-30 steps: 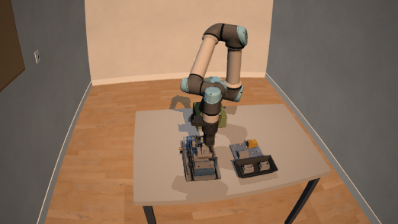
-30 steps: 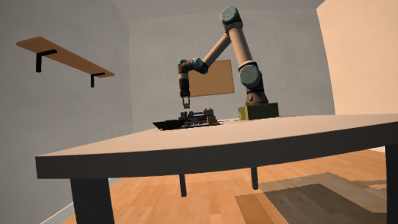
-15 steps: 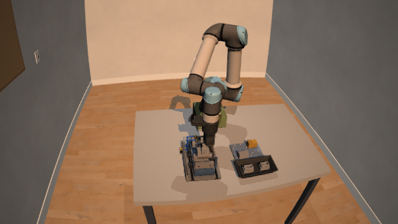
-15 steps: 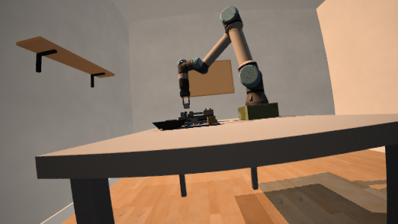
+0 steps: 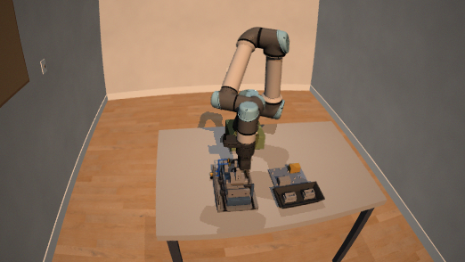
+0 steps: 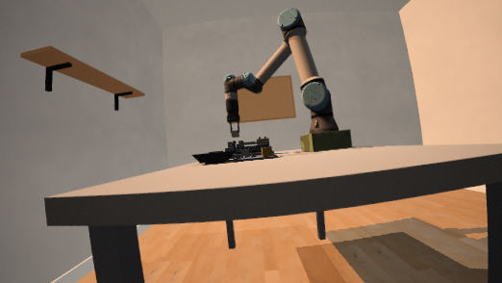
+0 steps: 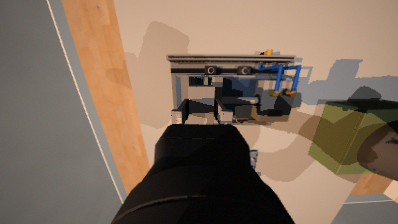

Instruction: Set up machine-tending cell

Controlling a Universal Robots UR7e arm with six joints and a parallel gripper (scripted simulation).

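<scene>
My gripper is now 130 mm above the vise, 70 mm past it and 10 mm to the right of it. The rest, counted from my hand: brass blank (350 mm to the left, 150 mm behind, 140 mm below).
</scene>
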